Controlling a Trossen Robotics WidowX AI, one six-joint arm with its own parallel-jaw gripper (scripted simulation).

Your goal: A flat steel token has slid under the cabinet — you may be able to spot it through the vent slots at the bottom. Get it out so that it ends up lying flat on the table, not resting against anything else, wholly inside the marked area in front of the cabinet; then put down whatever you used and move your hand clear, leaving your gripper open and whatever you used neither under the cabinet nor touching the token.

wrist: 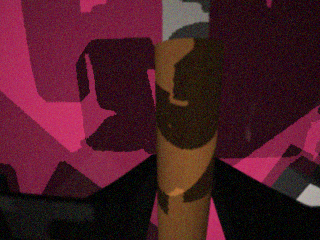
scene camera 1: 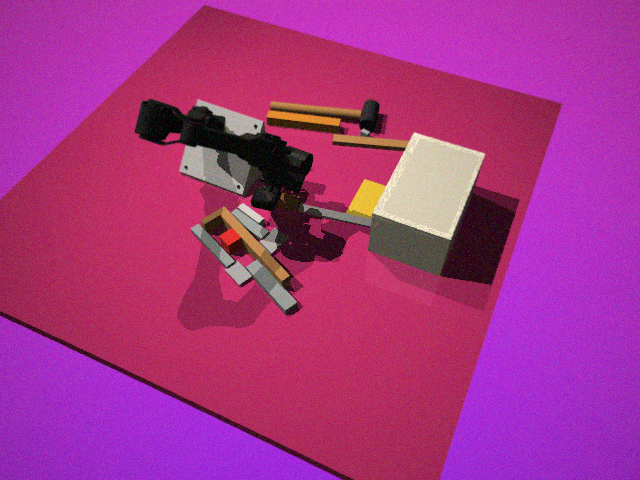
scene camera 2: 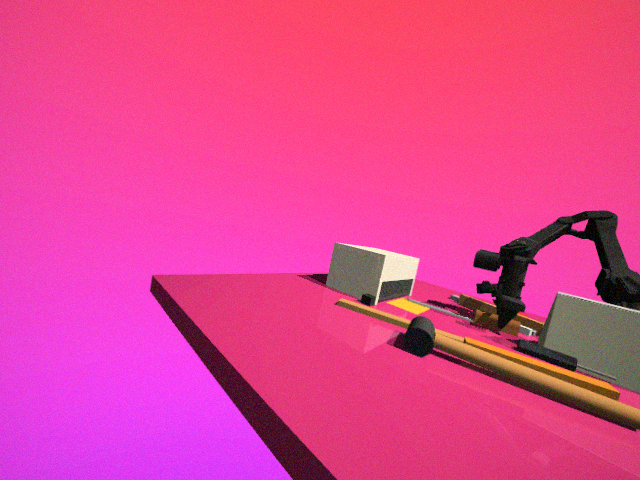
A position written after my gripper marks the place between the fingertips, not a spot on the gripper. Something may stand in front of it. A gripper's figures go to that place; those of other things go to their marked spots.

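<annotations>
My own gripper (scene camera 1: 276, 201) is 156 cm from the lens. As for the scraper-like tool (scene camera 1: 290, 202), I find it 153 cm from the lens.
</annotations>
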